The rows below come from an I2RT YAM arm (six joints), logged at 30 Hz.
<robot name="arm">
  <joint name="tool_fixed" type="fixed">
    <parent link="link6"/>
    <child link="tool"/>
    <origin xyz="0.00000 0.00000 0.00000"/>
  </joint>
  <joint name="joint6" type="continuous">
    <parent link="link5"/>
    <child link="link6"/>
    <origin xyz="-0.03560 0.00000 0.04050" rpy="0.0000 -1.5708 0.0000"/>
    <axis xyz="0 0 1"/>
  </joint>
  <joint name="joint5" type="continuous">
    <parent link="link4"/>
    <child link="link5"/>
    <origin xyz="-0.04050 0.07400 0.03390" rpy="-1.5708 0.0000 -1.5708"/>
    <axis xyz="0 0 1"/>
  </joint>
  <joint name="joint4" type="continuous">
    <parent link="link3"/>
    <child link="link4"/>
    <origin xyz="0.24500 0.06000 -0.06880" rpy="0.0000 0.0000 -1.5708"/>
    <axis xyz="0 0 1"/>
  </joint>
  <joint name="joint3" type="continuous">
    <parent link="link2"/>
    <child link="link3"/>
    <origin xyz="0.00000 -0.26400 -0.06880" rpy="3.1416 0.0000 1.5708"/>
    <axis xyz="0 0 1"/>
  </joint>
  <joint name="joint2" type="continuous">
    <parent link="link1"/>
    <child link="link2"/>
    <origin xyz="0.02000 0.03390 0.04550" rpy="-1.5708 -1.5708 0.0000"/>
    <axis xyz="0 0 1"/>
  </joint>
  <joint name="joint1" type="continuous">
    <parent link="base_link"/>
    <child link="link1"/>
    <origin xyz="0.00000 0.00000 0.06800"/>
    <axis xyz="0 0 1"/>
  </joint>
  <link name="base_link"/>
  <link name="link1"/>
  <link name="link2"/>
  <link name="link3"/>
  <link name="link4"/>
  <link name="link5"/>
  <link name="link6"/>
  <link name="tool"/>
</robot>
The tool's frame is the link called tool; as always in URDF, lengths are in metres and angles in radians. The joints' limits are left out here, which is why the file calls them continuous.
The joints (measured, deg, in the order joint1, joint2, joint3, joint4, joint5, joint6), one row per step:
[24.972 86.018 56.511 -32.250 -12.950 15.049]
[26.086 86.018 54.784 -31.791 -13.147 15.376]
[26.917 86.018 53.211 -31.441 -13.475 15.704]
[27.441 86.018 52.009 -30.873 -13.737 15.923]
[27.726 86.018 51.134 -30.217 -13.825 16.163]
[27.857 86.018 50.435 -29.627 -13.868 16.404]
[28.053 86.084 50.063 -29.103 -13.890 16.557]
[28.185 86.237 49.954 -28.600 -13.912 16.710]
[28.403 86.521 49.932 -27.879 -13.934 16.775]
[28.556 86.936 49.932 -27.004 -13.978 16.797]
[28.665 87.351 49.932 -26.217 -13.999 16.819]
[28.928 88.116 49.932 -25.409 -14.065 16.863]
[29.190 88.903 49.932 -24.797 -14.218 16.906]
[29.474 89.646 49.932 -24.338 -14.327 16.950]
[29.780 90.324 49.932 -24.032 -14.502 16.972]
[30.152 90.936 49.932 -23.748 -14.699 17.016]
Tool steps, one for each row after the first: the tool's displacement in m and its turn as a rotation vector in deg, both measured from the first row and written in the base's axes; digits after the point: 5 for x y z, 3 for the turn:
[-0.00655 0.00333 -0.00838 -0.288 1.350 0.923]
[-0.01244 0.00531 -0.01594 -0.474 2.706 1.615]
[-0.01633 0.00642 -0.02140 -0.495 3.464 2.062]
[-0.01859 0.00690 -0.02517 -0.463 3.790 2.175]
[-0.02009 0.00687 -0.02812 -0.413 4.001 2.114]
[-0.02081 0.00759 -0.02981 -0.320 3.994 2.188]
[-0.02055 0.00848 -0.03063 -0.153 3.850 2.200]
[-0.01977 0.01013 -0.03146 0.065 3.516 2.377]
[-0.01843 0.01175 -0.03264 0.312 3.134 2.538]
[-0.01712 0.01310 -0.03391 0.503 2.822 2.644]
[-0.01587 0.01535 -0.03680 0.581 2.830 2.900]
[-0.01496 0.01747 -0.03998 0.626 3.068 3.192]
[-0.01441 0.01951 -0.04311 0.584 3.385 3.483]
[-0.01428 0.02151 -0.04606 0.544 3.799 3.843]
[-0.01445 0.02376 -0.04874 0.544 4.193 4.259]

